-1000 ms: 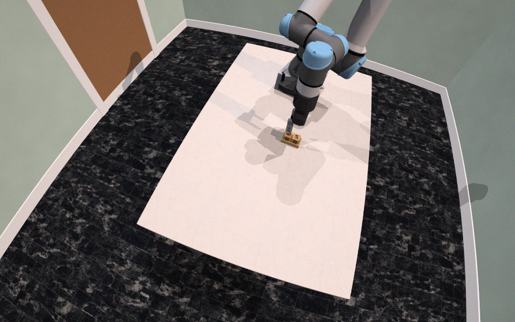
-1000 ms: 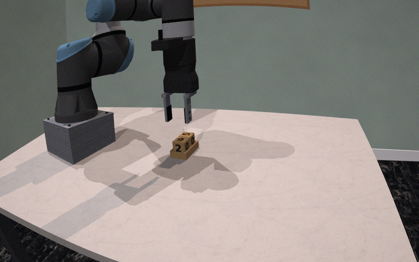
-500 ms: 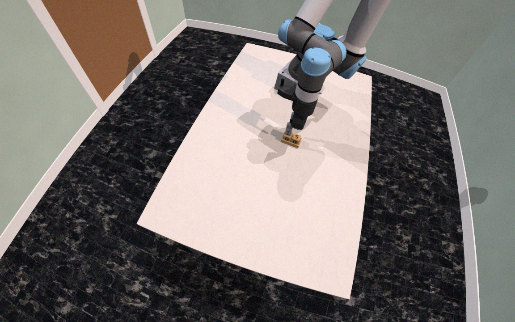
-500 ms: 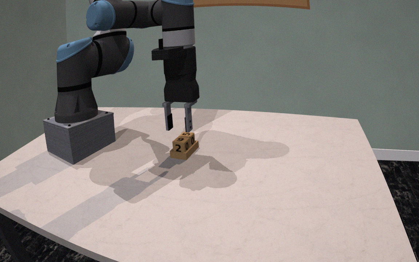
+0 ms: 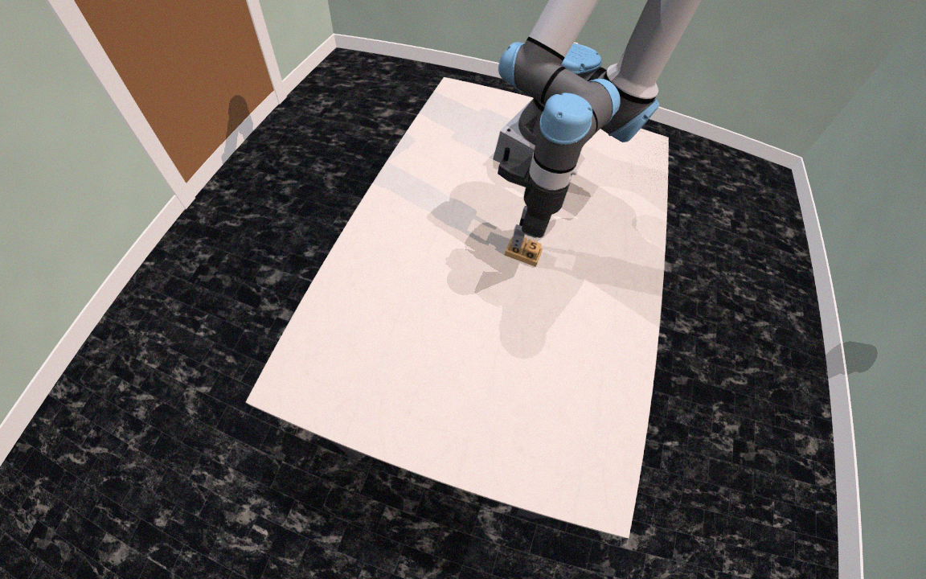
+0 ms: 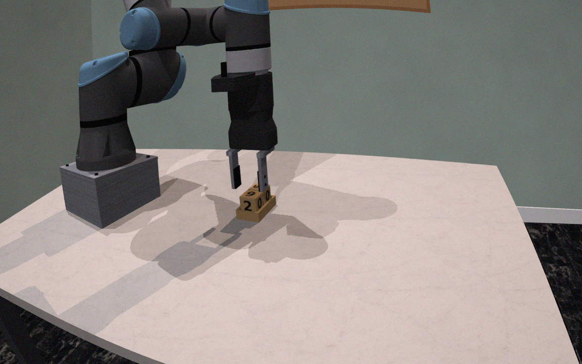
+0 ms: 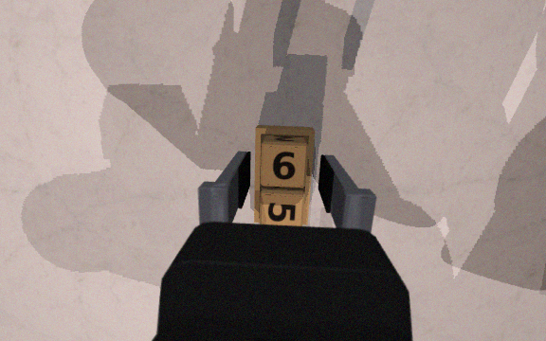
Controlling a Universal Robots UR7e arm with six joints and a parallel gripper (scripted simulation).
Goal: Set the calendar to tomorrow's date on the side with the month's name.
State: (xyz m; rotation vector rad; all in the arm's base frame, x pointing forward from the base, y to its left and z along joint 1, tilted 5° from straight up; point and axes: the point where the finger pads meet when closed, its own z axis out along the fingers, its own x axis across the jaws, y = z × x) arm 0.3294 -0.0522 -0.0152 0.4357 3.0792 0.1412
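Now: the wooden calendar tray 2 cm to the left of my hand and 6 cm below it.
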